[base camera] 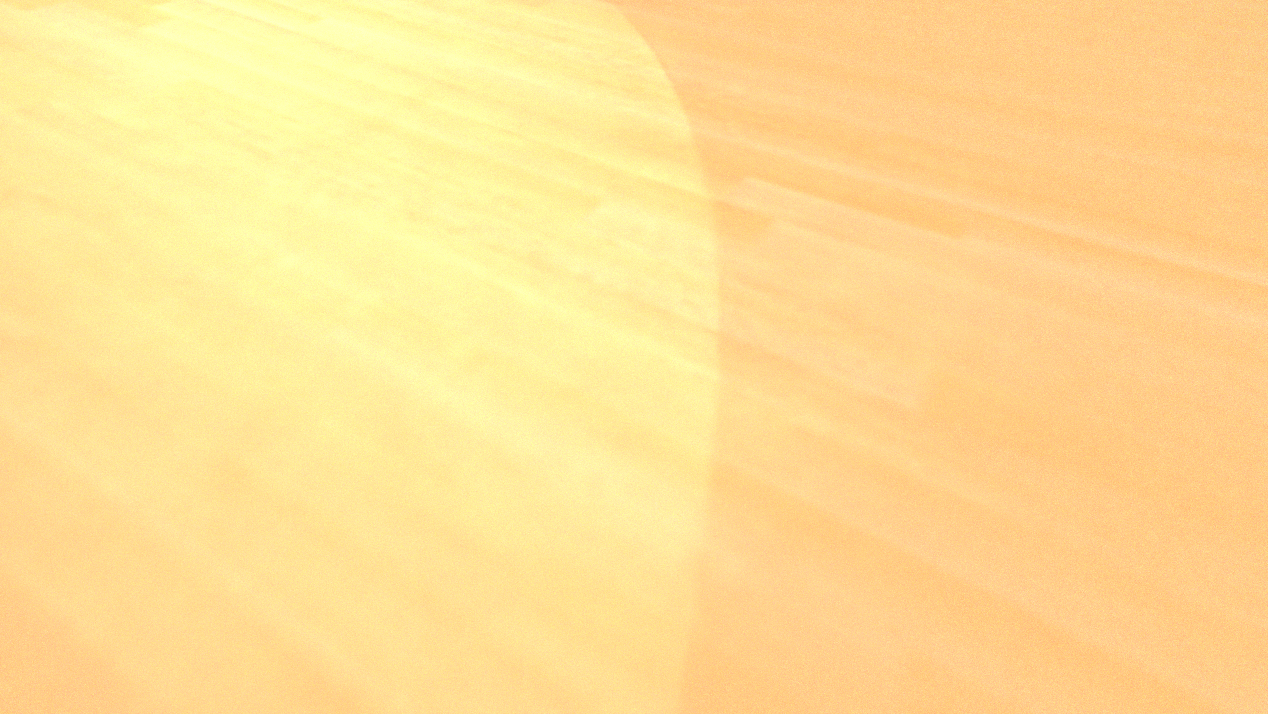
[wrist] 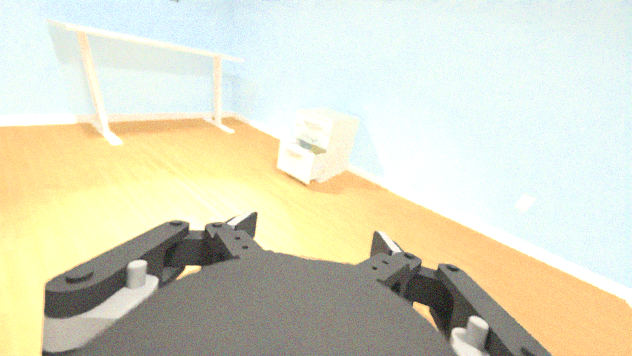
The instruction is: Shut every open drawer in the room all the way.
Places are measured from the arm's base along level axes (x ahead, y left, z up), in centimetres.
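Pixels of known places: gripper, fingertip midpoint: (wrist: pixel 313 233).
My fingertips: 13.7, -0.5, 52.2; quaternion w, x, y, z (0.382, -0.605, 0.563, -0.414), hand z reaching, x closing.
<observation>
Ahead of a thing's pixels: the offset from my fingertips to its top centre, as dx, dy, dz. "spot": to the spot under its first point. Level surfaces: height alone.
A white cabinet (wrist: pixel 342 142) stands near the right wall, above the middle of the wrist view. Its lower drawer @[spot: +173.5, +25.6, -71.5] (wrist: pixel 296 163) is pulled out, with something dark and greenish showing inside. Its upper drawer front @[+193.9, +17.6, -29.2] (wrist: pixel 313 125) looks flush with the body. My gripper (wrist: pixel 313 233) is open, with its fingers wide apart and nothing between them. It is well away from the cabinet, with a stretch of floor in between. No drawer shows in the base camera view.
A long white table @[dz +1.6] (wrist: pixel 150 43) on two legs stands at the back left. A pale blue wall (wrist: pixel 450 100) with a white baseboard runs along the right and bears a small white plate (wrist: pixel 525 202). The wooden floor @[dz -91.9] (base camera: pixel 976 354) (wrist: pixel 150 185) has a bright patch of light.
</observation>
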